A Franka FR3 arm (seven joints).
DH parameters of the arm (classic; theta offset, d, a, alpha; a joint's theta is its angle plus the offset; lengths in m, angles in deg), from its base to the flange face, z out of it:
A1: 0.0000 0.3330 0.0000 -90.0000
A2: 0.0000 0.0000 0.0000 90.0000
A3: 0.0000 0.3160 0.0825 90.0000
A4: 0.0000 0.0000 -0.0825 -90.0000
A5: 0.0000 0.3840 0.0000 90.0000
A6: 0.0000 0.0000 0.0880 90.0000
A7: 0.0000 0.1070 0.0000 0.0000
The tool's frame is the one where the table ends.
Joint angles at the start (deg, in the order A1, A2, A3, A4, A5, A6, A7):
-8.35 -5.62 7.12 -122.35 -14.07 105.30 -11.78
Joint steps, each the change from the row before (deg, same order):
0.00 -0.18 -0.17 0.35 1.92 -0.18 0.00
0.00 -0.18 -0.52 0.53 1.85 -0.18 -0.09
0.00 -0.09 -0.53 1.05 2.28 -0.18 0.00
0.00 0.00 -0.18 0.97 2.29 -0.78 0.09
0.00 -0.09 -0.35 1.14 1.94 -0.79 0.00
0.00 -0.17 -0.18 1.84 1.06 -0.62 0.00
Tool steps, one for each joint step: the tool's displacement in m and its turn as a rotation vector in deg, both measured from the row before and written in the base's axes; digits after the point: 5 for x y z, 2 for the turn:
0.00032 0.00109 0.00353 1.69 -0.41 -1.06
0.00083 -0.00206 0.00506 1.68 -0.58 -1.27
0.00284 -0.00160 0.00838 2.06 -1.06 -1.51
0.00163 0.00145 0.00638 2.05 -0.31 -1.28
0.00182 -0.00045 0.00869 1.77 -0.54 -1.16
0.00403 -0.00018 0.01540 0.90 -1.45 -0.58

